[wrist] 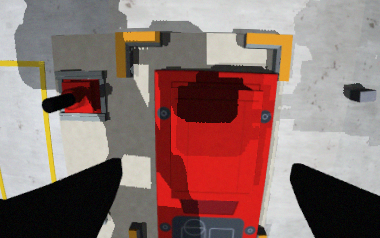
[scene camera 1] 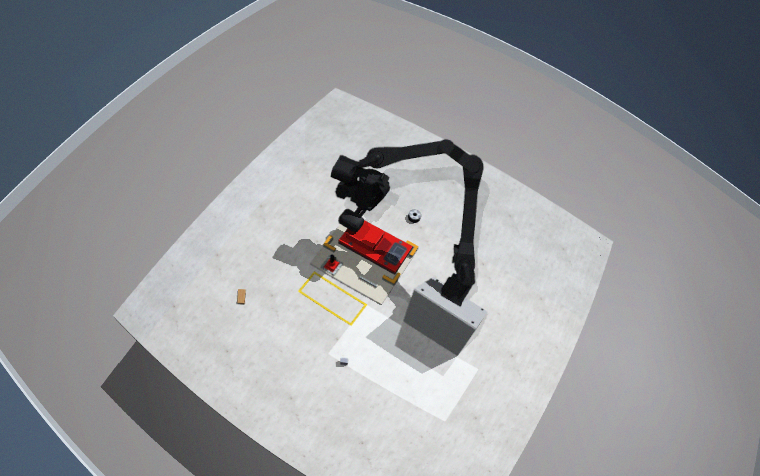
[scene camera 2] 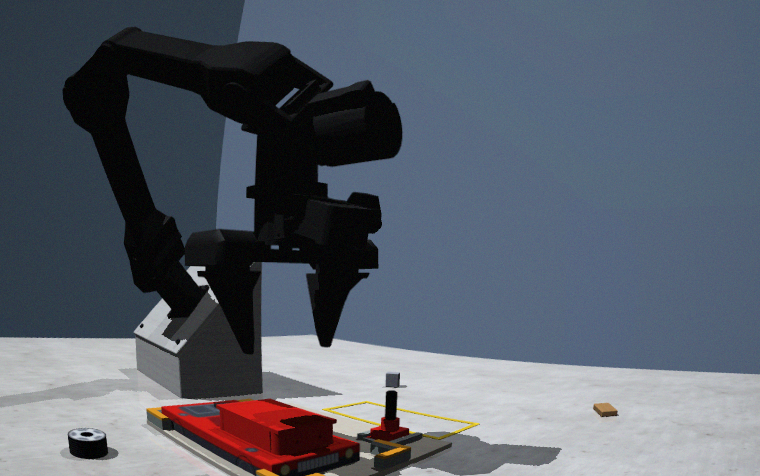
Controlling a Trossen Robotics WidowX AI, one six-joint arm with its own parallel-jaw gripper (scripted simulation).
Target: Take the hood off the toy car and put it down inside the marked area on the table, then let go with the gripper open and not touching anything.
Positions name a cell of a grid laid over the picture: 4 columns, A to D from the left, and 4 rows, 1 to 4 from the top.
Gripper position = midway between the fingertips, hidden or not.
My gripper (scene camera 2: B3) is open and holds nothing.
My gripper shows as well in the wrist view (wrist: C3) and in scene camera 1 (scene camera 1: B2).
